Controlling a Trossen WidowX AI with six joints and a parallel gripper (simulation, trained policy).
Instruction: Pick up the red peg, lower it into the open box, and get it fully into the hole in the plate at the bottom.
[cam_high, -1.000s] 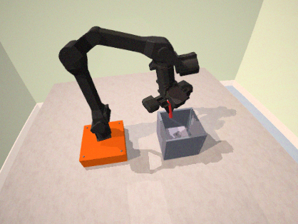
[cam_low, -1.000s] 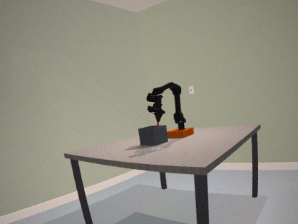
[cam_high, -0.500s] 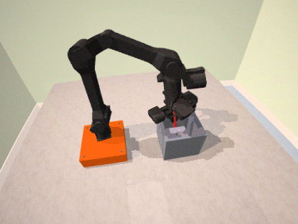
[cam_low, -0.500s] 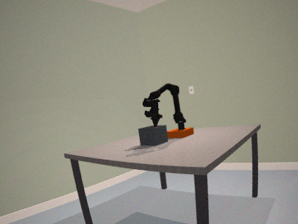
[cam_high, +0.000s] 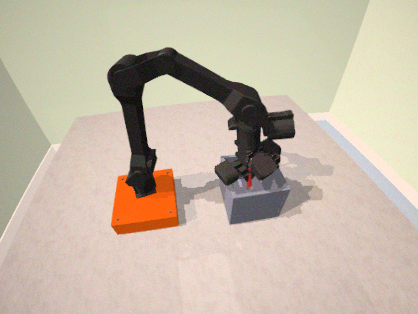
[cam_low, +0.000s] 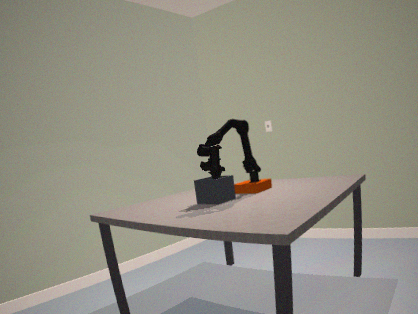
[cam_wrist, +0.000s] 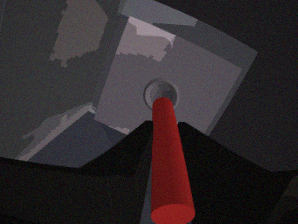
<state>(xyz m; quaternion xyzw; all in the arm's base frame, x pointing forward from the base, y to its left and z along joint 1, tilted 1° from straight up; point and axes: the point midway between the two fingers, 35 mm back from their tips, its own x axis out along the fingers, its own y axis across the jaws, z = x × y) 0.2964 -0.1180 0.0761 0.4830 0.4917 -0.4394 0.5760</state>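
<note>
My gripper tip is 1 cm below the red peg. The rest, counted from my gripper tip: pale plate (1 cm ahead, 1 cm to the right, 6 cm below).
</note>
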